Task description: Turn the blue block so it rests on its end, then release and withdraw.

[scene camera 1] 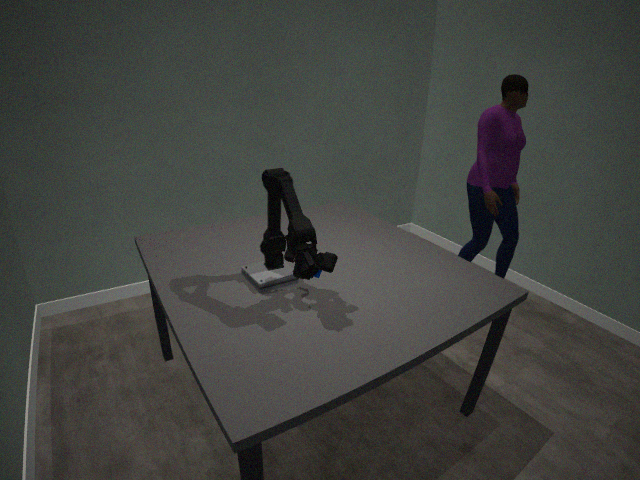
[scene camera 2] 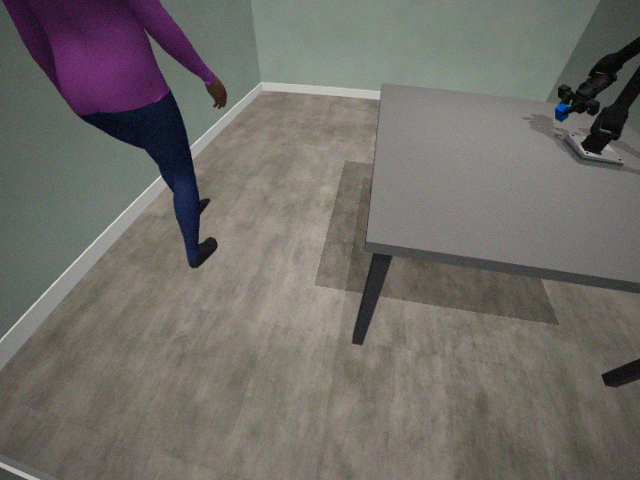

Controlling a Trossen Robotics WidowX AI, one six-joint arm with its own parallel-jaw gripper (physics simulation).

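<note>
The blue block (scene camera 1: 317,273) (scene camera 2: 561,112) is held at the fingertips of my gripper (scene camera 2: 565,109). In the scene camera 2 view it stands out past the fingers, with its longer side roughly upright, and appears raised above the table (scene camera 1: 330,361) (scene camera 2: 465,206). In the scene camera 1 view most of the block is hidden behind the dark gripper and a small blue part shows. The gripper is shut on the block, and the hand reaches out roughly level from the arm. The gap under the block is hard to judge.
The arm's pale base plate (scene camera 1: 263,279) (scene camera 2: 594,156) sits on the table close to the gripper. A person in a purple top (scene camera 1: 498,147) (scene camera 2: 108,67) and dark blue trousers is on the floor beyond the table's side. Shadows of the arm fall on the table top.
</note>
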